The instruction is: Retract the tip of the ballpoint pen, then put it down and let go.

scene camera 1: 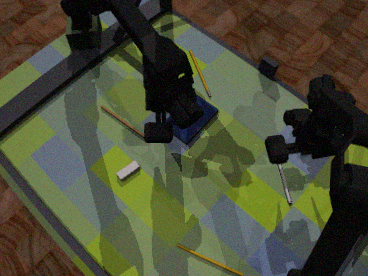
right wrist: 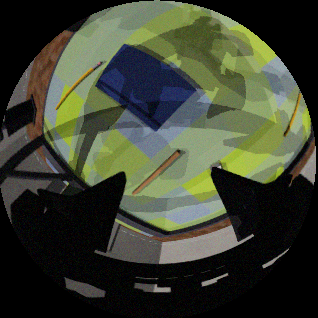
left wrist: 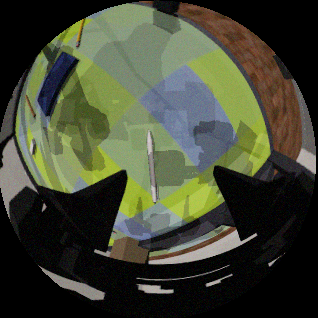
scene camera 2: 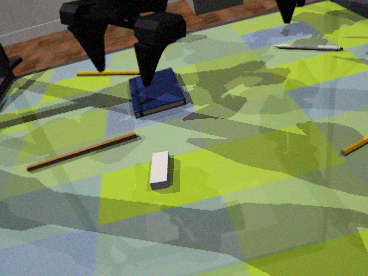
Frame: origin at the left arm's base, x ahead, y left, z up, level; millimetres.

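Seen in the pictures: left gripper, fingertip midpoint: [scene camera 1: 295, 160] [left wrist: 171, 172] [scene camera 2: 294, 14]; right gripper, fingertip midpoint: [scene camera 1: 153, 117] [right wrist: 169, 173] [scene camera 2: 123, 78]; right arm's base, origin of the base link: [scene camera 1: 81, 21].
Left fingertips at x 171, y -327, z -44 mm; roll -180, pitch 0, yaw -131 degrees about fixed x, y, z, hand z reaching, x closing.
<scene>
Pixels of each thing's top centre, then the offset from my left fingertips to it.
- ballpoint pen, middle of its top: [left wrist: 152, 174] [scene camera 2: 307, 44] [scene camera 1: 285, 180] 7 mm back, 38 mm left, 50 mm down
- blue book, middle of its top: [right wrist: 138, 81] [scene camera 2: 154, 87] [scene camera 1: 190, 116] [left wrist: 50, 80] 301 mm ahead, 53 mm left, 48 mm down
- brown pencil, middle of its top: [scene camera 2: 81, 149] [right wrist: 149, 178] [scene camera 1: 123, 121] 435 mm ahead, 182 mm left, 53 mm down
- white eraser, middle of its top: [scene camera 2: 159, 166] [scene camera 1: 127, 169] 321 mm ahead, 280 mm left, 48 mm down
The ballpoint pen [scene camera 1: 285, 185] [scene camera 2: 308, 48] [left wrist: 152, 167] is slim and silver-white and lies flat on the mat. In scene camera 2 its pointed end is toward the left and its dark end toward the right; whether the writing tip is out is too small to tell. My left gripper [left wrist: 171, 172] is open and empty above the pen, which shows below and between its spread fingers in the left wrist view. In scene camera 1 it partly covers the pen's upper end. My right gripper [scene camera 2: 124, 77] [right wrist: 169, 173] is open and empty, high near the blue book.
A blue book [scene camera 1: 204, 115] [scene camera 2: 165, 95] [right wrist: 145, 85] lies near the back. A yellow pencil [scene camera 1: 200, 73] lies behind it, another yellow pencil [scene camera 1: 210, 259] at the front. A brown pencil [scene camera 1: 122, 121] [scene camera 2: 82, 152] and a white eraser [scene camera 1: 128, 171] [scene camera 2: 160, 170] lie toward the left in scene camera 1.
</scene>
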